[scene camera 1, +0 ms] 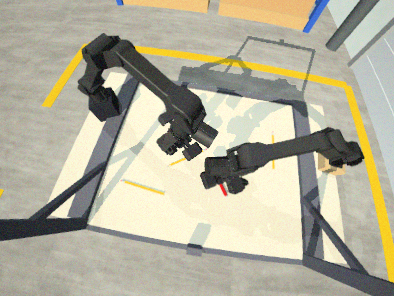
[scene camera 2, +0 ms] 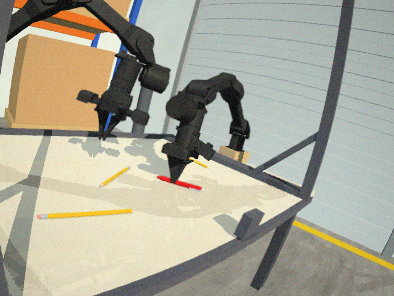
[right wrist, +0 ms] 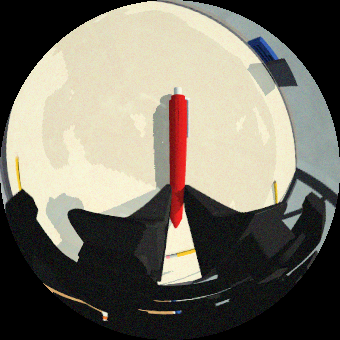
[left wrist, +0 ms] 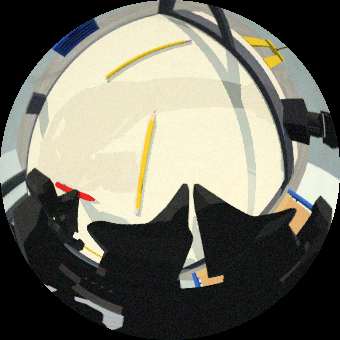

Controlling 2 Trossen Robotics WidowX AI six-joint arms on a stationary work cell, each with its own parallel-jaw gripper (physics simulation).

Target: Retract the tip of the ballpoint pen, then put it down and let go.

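Places are measured from the left arm's base along level axes (x ahead, y left, z up), in metres.
Pixels of known places: left gripper, fingertip midpoint: [scene camera 2: 101, 140] [left wrist: 189, 187]; right gripper, fingertip midpoint: [scene camera 1: 217, 178] [scene camera 2: 173, 182] [right wrist: 176, 188] [left wrist: 76, 192]; left arm's base at its link origin: [scene camera 1: 100, 97] [left wrist: 307, 122]; right arm's base at its link origin: [scene camera 1: 335, 160] [scene camera 2: 235, 149].
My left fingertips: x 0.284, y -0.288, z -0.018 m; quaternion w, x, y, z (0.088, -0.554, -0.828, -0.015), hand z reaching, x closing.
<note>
Ahead of a thing's pixels: the offset from my left fingertips to its top centre.
The red ballpoint pen @(0.129 m ahead, 0.181 m right, 0.074 m down) [scene camera 1: 223, 190] [scene camera 2: 189, 185] [left wrist: 75, 192] [right wrist: 178, 140] lies nearly level, at or just above the pale table top. A white push button @(0.139 m ahead, 0.241 m right, 0.079 m down) [right wrist: 177, 90] sticks out of its far end in the right wrist view; its pointed end shows between the fingers, and no extended tip can be made out. My right gripper [scene camera 2: 174, 181] [right wrist: 176, 188] is shut on the pen, near the pointed end. My left gripper [scene camera 2: 103, 138] [left wrist: 189, 187] is shut and empty, above the table, to the left of the pen in scene camera 2.
One yellow pencil @(0.181 m back, 0.119 m right, 0.081 m down) [scene camera 1: 144, 187] [scene camera 2: 85, 214] lies toward the lower left of the table, another @(0.027 m ahead, 0.043 m right, 0.080 m down) [scene camera 1: 177, 161] [scene camera 2: 115, 176] [left wrist: 146, 165] near its middle, and a third @(0.423 m ahead, 0.105 m right, 0.081 m down) [scene camera 1: 273, 150] [scene camera 2: 199, 162] behind my right gripper in scene camera 2. A dark block @(0.035 m back, 0.386 m right, 0.031 m down) [scene camera 1: 195, 248] [scene camera 2: 250, 224] stands at the table edge.
</note>
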